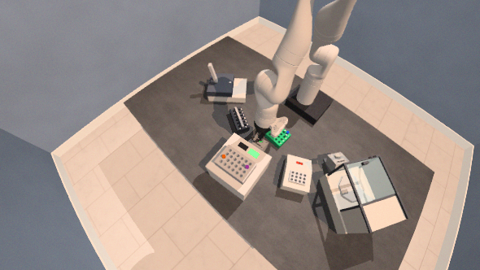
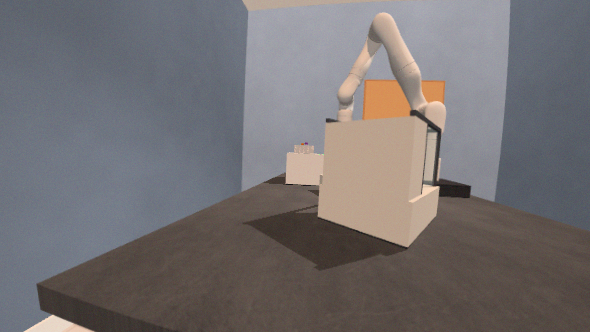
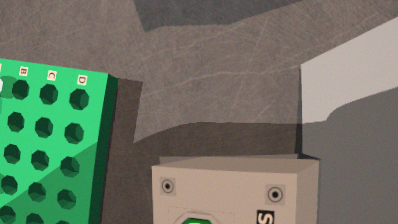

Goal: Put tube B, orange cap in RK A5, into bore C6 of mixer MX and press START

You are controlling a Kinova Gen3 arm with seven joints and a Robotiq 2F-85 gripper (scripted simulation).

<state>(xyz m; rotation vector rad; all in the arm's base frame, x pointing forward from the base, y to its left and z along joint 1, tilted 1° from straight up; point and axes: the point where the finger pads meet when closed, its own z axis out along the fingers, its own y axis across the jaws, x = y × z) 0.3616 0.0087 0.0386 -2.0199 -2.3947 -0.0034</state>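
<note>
Right now the green start key is 20 mm below my hand. From my hand the other things lie so: green tube rack: 100 mm behind, 70 mm below, 10 mm to the left; then blue-capped tube: 130 mm behind, 60 mm to the left, 60 mm below; then magnet block: 160 mm to the right, 70 mm below, 30 mm behind.
</note>
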